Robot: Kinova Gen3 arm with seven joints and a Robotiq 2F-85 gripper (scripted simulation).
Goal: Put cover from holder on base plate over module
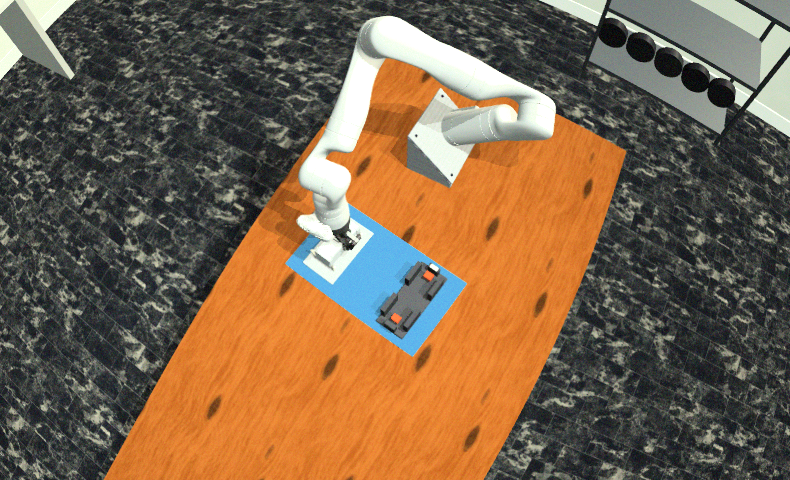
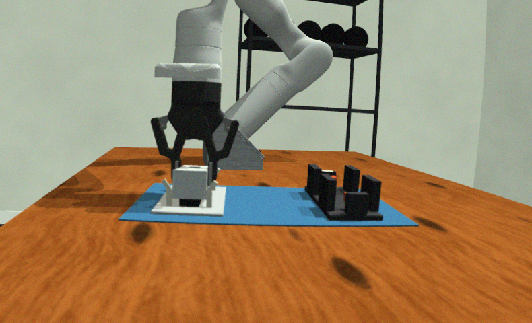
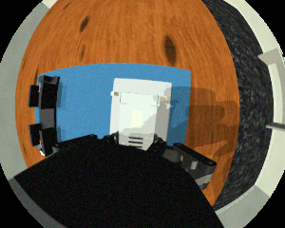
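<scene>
The cover is 1 cm below my hand and 1 cm ahead of it.
</scene>
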